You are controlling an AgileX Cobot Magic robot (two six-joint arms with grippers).
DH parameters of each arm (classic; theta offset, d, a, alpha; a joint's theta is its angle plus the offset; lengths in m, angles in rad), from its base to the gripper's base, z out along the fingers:
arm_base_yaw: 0 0.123 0 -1.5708
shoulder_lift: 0.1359 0 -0.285 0
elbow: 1.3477 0 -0.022 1.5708
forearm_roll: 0 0.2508 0 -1.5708
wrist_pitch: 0 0 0.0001 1.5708
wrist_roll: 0 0.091 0 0
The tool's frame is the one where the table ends.
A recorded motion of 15 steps. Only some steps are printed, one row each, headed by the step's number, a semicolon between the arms.
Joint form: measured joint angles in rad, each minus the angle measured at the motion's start. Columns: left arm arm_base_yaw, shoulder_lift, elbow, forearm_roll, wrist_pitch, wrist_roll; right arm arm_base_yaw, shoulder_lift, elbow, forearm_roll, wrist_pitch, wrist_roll.
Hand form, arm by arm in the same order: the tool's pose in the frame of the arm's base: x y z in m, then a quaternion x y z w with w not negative. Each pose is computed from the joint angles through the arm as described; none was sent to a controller.
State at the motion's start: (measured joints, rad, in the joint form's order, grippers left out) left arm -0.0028 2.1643 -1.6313 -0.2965 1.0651 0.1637; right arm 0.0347 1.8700 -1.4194 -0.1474 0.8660 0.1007
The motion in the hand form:
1: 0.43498 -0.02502 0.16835 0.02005 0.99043 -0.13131 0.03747; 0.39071 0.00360 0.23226 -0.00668 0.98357 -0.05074 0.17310
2: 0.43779 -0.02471 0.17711 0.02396 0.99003 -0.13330 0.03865; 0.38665 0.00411 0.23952 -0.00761 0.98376 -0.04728 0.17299
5: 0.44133 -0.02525 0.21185 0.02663 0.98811 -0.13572 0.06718; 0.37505 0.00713 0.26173 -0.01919 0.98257 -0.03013 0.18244
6: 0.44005 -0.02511 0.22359 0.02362 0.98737 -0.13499 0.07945; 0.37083 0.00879 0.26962 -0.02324 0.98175 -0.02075 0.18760
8: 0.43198 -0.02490 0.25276 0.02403 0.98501 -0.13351 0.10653; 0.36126 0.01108 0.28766 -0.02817 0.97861 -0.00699 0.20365
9: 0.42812 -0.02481 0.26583 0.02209 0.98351 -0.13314 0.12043; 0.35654 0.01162 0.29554 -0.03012 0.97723 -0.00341 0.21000
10: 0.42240 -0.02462 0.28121 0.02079 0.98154 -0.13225 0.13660; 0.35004 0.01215 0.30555 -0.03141 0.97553 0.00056 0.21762
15: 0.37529 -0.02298 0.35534 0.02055 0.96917 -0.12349 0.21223; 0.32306 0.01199 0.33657 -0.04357 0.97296 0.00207 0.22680
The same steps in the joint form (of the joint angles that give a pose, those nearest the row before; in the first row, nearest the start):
1: 0.0000 0.0000 -0.0369 0.0000 0.0426 0.0000; 0.0000 -0.0125 0.0000 0.0050 0.0124 -0.0075
2: 0.0016 0.0000 -0.0729 0.0000 0.0768 0.0000; 0.0000 -0.0329 0.0000 0.0164 0.0322 -0.0175
5: 0.0016 -0.0365 -0.1477 0.0000 0.1285 -0.0171; 0.0000 -0.0955 0.0000 0.0671 0.0719 -0.0695
6: 0.0016 -0.0581 -0.1567 0.0022 0.1325 -0.0287; 0.0000 -0.1179 0.0000 0.0922 0.0828 -0.0897
8: 0.0016 -0.1227 -0.1614 0.0061 0.1452 -0.0403; 0.0000 -0.1691 0.0000 0.1279 0.1005 -0.1158
9: 0.0016 -0.1516 -0.1640 0.0074 0.1472 -0.0491; 0.0000 -0.1921 0.0000 0.1374 0.1104 -0.1238
10: 0.0016 -0.1881 -0.1638 0.0099 0.1494 -0.0576; 0.0000 -0.2220 0.0000 0.1474 0.1246 -0.1304
15: 0.0016 -0.4074 -0.1187 0.0306 0.1644 -0.0869; 0.0000 -0.3236 0.0000 0.1570 0.2076 -0.1581

